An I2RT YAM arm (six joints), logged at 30 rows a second.
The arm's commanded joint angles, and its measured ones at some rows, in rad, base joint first. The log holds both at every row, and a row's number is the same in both.
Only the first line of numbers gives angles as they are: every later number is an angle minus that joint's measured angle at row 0.
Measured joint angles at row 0: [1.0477, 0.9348, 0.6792, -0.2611, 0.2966, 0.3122]
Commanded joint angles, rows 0 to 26: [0.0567, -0.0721, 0.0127, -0.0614, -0.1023, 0.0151]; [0.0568, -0.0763, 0.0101, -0.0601, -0.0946, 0.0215]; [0.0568, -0.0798, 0.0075, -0.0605, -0.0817, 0.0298]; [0.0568, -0.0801, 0.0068, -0.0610, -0.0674, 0.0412]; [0.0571, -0.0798, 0.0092, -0.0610, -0.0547, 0.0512]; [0.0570, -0.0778, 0.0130, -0.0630, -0.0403, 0.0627]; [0.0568, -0.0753, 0.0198, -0.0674, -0.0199, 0.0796]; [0.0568, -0.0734, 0.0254, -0.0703, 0.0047, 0.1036]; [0.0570, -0.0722, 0.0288, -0.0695, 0.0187, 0.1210]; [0.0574, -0.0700, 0.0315, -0.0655, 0.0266, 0.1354]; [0.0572, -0.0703, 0.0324, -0.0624, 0.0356, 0.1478]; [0.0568, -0.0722, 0.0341, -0.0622, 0.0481, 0.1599]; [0.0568, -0.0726, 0.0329, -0.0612, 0.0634, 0.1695]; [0.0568, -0.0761, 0.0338, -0.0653, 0.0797, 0.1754]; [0.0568, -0.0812, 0.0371, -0.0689, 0.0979, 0.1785]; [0.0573, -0.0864, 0.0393, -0.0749, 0.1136, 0.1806]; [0.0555, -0.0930, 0.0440, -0.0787, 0.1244, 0.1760]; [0.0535, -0.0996, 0.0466, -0.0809, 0.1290, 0.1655]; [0.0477, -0.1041, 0.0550, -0.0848, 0.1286, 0.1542]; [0.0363, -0.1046, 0.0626, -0.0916, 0.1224, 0.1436]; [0.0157, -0.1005, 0.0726, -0.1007, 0.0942, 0.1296]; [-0.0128, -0.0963, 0.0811, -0.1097, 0.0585, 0.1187]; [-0.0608, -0.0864, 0.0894, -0.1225, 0.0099, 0.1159]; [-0.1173, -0.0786, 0.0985, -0.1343, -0.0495, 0.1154]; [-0.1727, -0.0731, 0.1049, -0.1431, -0.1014, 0.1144]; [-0.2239, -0.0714, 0.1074, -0.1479, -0.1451, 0.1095]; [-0.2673, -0.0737, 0.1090, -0.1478, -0.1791, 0.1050]
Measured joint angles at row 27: [-0.1198, -0.0786, 0.0584, -0.1156, -0.0202, 0.1294]
